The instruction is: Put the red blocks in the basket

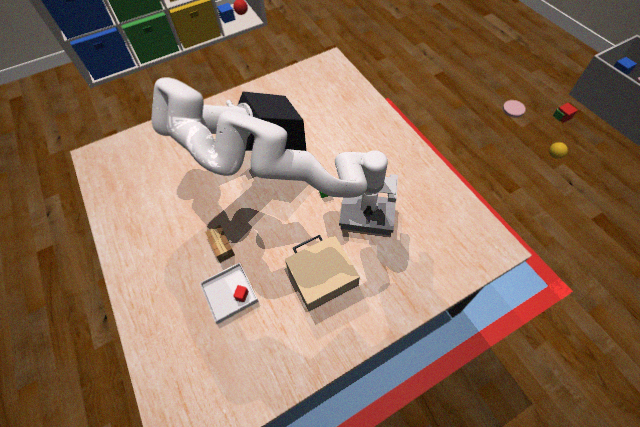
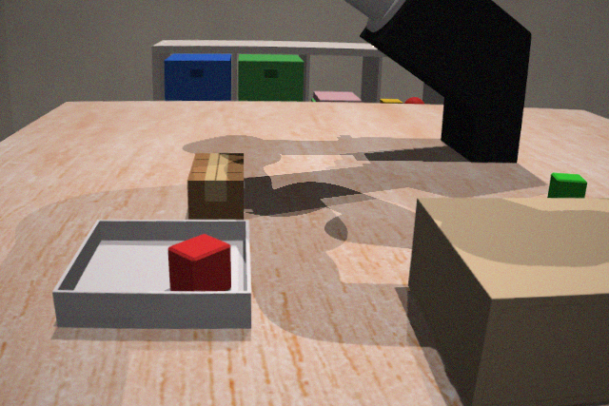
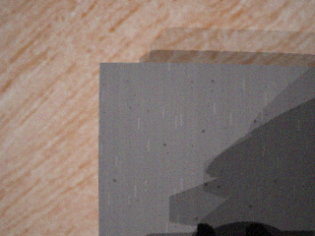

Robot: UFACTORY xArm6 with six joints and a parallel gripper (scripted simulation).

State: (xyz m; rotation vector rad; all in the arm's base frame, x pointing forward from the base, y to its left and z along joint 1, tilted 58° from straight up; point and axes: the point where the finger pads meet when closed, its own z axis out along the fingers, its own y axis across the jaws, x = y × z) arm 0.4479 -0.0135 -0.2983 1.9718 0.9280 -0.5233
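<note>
The metal box lies 5 cm below my hand. From my hand the other things lie so: grey lid: 3 cm below; then drawer: 25 cm to the right, 9 cm ahead, 4 cm below; then light wooden cabinet: 25 cm to the right, 10 cm ahead, 3 cm below.
</note>
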